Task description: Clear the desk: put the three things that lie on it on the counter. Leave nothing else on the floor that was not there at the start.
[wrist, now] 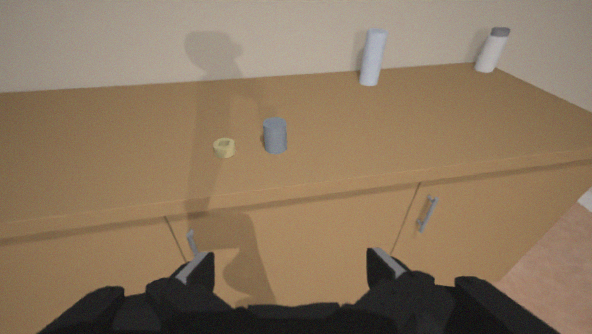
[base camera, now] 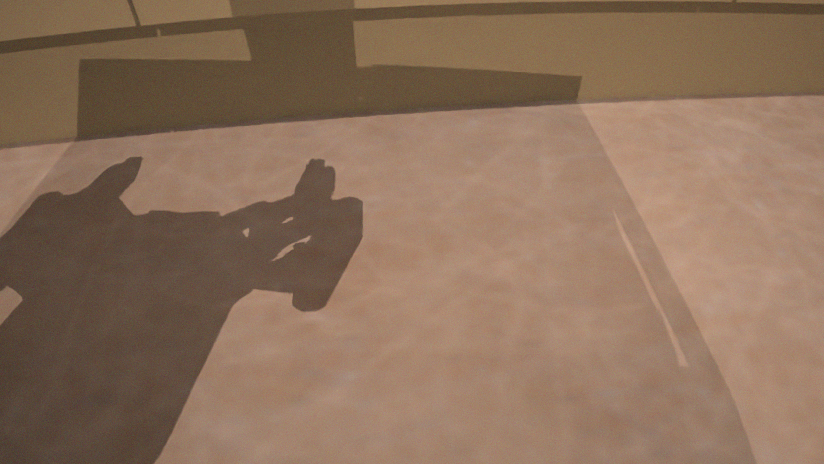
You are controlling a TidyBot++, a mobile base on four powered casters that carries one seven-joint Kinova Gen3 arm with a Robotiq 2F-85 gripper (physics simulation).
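Places are measured from the arm's base along level axes (x right, y ahead, z up), in centimetres.
Pixels of known places: gripper, fingertip midpoint: (wrist: 291, 266).
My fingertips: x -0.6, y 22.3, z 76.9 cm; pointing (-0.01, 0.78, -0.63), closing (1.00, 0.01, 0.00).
Behind a point stands the place of what it marks.
A small yellow ring (wrist: 224, 148) @(x -15.7, y 65.5, z 53.9 cm) lies flat on the wooden counter (wrist: 450, 120) @(x 45.2, y 81.8, z 51.3 cm), left of the middle in the wrist view. A blue-grey cylinder (wrist: 275, 136) @(x -3.9, y 66.5, z 56.4 cm) stands upright just right of it, apart from it. A tall pale blue cylinder (wrist: 373, 57) @(x 27.1, y 106.0, z 61.1 cm) stands farther back near the wall, and a white bottle with a grey lid (wrist: 492, 50) @(x 73.7, y 117.4, z 59.6 cm) stands at the far right back corner. My gripper (wrist: 291, 266) @(x -0.6, y 22.3, z 76.9 cm) is open and empty, in front of the counter and apart from these things. The desk does not show in either view.
Cabinet doors with a left handle (wrist: 192, 242) @(x -22.7, y 50.8, z 38.6 cm) and a right handle (wrist: 427, 214) are below the countertop. A wall (wrist: 125, 40) @(x -53.0, y 109.0, z 65.3 cm) rises behind it. In the base camera view, a cabinet front (base camera: 490, 43) @(x 6.4, y 64.7, z -31.5 cm) stands beyond the pinkish floor (base camera: 461, 259) @(x 3.0, y 39.3, z -39.7 cm), which carries the arm's shadow.
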